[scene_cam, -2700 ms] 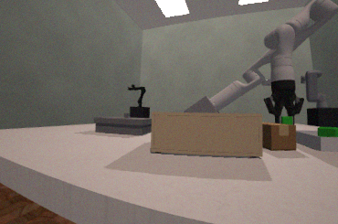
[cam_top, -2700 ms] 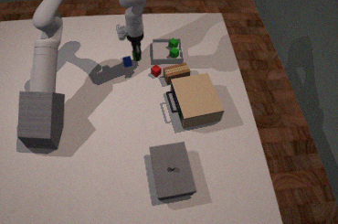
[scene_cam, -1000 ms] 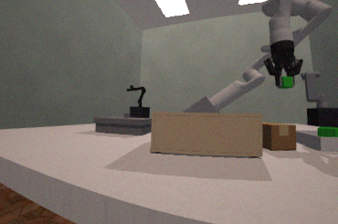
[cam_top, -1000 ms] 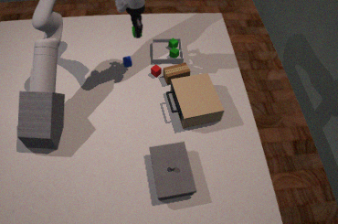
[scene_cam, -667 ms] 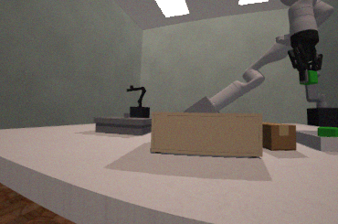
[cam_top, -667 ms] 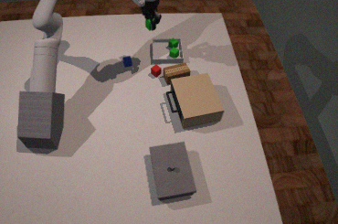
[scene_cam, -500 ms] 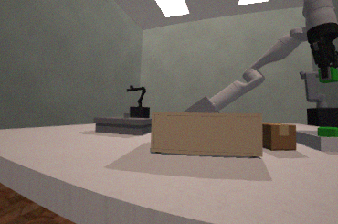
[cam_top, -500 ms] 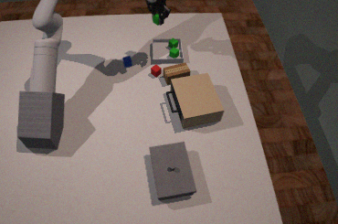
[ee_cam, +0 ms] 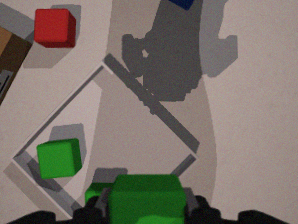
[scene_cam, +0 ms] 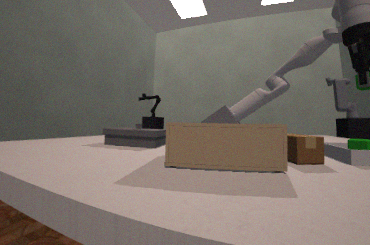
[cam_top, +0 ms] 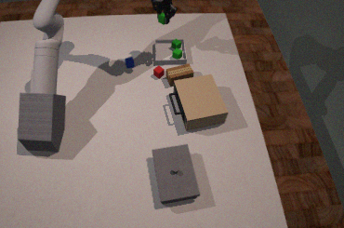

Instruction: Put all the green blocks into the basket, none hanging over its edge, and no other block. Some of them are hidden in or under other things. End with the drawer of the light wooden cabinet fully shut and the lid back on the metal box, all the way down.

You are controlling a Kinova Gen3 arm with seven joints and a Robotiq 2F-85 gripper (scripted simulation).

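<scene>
My gripper is now 180 mm above the basket, 30 mm to the left of it and 30 mm short of it. The rest, counted from my hand: blue block 170 mm below, 160 mm behind, 100 mm to the right; then cardboard box 200 mm to the right, 150 mm below, 60 mm ahead; then red block 170 mm to the right, 170 mm below, 30 mm behind.
</scene>
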